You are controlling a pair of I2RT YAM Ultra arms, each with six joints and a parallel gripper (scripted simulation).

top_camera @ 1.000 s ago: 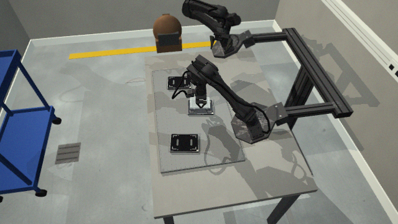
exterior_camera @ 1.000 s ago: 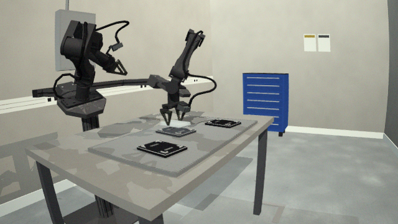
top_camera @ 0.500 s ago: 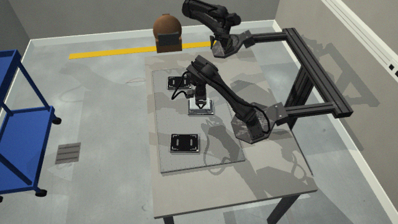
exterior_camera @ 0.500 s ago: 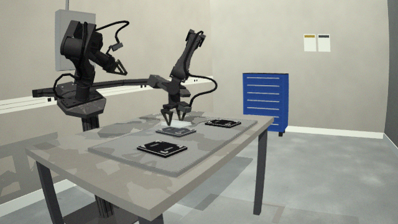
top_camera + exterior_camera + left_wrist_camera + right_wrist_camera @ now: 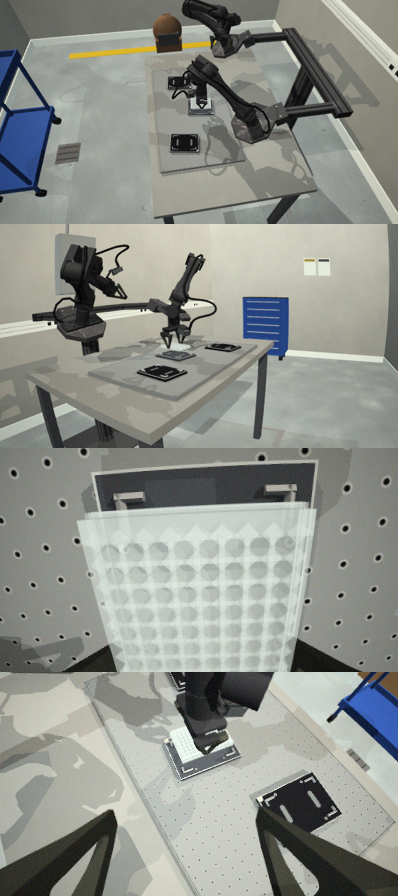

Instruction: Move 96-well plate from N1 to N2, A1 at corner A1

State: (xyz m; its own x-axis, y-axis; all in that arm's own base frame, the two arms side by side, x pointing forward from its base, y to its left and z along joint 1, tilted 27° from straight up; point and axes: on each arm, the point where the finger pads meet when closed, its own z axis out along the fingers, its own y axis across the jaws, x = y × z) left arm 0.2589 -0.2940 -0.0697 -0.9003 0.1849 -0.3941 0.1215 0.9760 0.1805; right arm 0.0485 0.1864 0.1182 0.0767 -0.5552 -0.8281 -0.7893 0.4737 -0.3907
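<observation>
Right now my right hand is 260 mm above the white 96-well plate, 200 mm to the right of it and 130 mm short of it.
</observation>
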